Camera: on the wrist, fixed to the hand. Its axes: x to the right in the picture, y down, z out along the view.
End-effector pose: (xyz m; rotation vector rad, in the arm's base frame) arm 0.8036 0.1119 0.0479 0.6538 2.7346 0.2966
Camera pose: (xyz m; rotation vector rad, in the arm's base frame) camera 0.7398 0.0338 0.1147 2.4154 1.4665 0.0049
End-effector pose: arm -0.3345 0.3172 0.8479 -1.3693 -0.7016 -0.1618
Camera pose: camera -0.3376 0.2127 0.9088 -1.2919 0.1604 1.3325
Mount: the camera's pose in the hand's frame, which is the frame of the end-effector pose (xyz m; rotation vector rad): 0.0006 -0.0761 -0.0941 0.3280 -0.3490 1.4957
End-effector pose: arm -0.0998 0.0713 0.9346 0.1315 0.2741 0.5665
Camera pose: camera -0.0879 0.0124 0.8295 0.7761 -0.1362 1.9526
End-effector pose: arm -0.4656 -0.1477 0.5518 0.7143 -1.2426 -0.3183
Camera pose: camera -0.3656 -0.1747 0.4893 -0.1569 -1.8460 1.0457
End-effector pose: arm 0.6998 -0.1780 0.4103 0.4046 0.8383 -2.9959
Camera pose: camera 0.7167 -0.0647 0.3714 0.2739 -0.0885 -1.6550
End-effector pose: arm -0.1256 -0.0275 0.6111 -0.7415 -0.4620 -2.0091
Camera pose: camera -0.2213 -0.0437 0.5388 -0.8305 -0.2541 -0.4022
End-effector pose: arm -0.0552 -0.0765 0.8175 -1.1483 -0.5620 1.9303
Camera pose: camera 0.0580 -0.0343 0.8248 0.8162 -0.5549 -2.5592
